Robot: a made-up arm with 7 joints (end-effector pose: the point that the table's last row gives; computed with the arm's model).
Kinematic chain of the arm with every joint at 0, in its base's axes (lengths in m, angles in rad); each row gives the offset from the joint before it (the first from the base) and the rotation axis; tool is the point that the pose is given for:
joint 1: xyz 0 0.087 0 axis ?
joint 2: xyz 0 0.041 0 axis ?
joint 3: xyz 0 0 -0.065 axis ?
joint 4: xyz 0 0 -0.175 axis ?
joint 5: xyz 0 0 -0.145 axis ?
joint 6: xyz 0 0 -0.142 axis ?
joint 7: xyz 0 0 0 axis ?
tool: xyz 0 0 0
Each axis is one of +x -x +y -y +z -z.
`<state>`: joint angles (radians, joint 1 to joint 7).
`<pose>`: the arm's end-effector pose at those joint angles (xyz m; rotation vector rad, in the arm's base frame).
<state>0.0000 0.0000 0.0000 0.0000 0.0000 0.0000 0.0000</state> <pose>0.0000 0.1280 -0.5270 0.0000 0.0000 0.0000</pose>
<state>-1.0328 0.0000 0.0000 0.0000 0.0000 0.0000 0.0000</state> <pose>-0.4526 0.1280 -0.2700 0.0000 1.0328 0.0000</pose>
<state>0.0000 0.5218 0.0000 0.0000 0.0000 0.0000 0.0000</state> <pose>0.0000 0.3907 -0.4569 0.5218 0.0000 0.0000</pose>
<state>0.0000 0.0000 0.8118 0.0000 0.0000 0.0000 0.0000</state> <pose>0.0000 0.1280 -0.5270 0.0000 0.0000 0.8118</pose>
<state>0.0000 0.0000 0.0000 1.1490 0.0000 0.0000 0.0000</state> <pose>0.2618 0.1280 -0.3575 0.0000 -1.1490 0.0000</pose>
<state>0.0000 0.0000 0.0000 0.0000 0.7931 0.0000 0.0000</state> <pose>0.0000 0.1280 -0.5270 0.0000 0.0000 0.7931</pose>
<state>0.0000 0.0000 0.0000 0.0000 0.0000 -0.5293 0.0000</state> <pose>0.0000 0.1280 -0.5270 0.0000 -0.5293 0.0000</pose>
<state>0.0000 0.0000 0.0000 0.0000 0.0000 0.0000 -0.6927</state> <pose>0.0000 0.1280 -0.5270 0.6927 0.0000 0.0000</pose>
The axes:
joint 1: -y
joint 2: +x
joint 3: +z
joint 4: -y
joint 5: +z
joint 6: +y
joint 7: -x

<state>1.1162 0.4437 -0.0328 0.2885 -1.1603 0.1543 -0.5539</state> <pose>0.4549 0.3467 -0.1315 1.7078 -1.0274 -0.4725</pose>
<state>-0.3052 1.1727 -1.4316 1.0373 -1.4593 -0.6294 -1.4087</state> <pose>-0.0800 0.3889 -0.3682 -0.6130 -1.4563 -1.9127</pose>
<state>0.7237 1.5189 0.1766 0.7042 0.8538 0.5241 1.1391</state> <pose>0.1312 0.5878 0.1277 -0.1288 -1.6110 -0.0481</pose>
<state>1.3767 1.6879 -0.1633 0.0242 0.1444 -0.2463 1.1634</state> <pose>-0.0580 0.6514 0.0184 0.6195 -1.3559 0.1262</pose>
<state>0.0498 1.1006 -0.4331 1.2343 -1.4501 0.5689 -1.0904</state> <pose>0.2582 0.3749 -0.2405 -2.1918 0.9960 1.5529</pose>
